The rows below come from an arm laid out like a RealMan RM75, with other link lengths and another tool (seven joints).
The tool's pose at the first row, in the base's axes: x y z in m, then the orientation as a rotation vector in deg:
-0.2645 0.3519 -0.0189 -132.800 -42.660 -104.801
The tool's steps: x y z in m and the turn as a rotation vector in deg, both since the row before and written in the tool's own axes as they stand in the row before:
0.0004 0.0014 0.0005 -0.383 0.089 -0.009
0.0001 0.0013 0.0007 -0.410 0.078 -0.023
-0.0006 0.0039 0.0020 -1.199 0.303 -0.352
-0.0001 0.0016 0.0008 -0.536 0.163 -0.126
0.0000 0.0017 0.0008 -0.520 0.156 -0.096
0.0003 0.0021 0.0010 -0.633 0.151 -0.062
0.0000 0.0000 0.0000 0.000 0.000 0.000
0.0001 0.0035 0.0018 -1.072 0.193 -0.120
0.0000 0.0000 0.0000 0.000 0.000 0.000
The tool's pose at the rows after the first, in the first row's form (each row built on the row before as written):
-0.2634 0.3510 -0.0184 -132.937 -42.375 -105.201
-0.2622 0.3501 -0.0182 -133.102 -42.088 -105.617
-0.2589 0.3472 -0.0184 -133.514 -41.603 -107.027
-0.2576 0.3460 -0.0183 -133.662 -41.339 -107.674
-0.2562 0.3448 -0.0181 -133.804 -41.047 -108.290
-0.2544 0.3433 -0.0176 -134.013 -40.620 -108.978
-0.2544 0.3433 -0.0176 -134.013 -40.620 -108.978
-0.2514 0.3408 -0.0171 -134.432 -39.915 -110.086
-0.2514 0.3408 -0.0171 -134.432 -39.915 -110.086

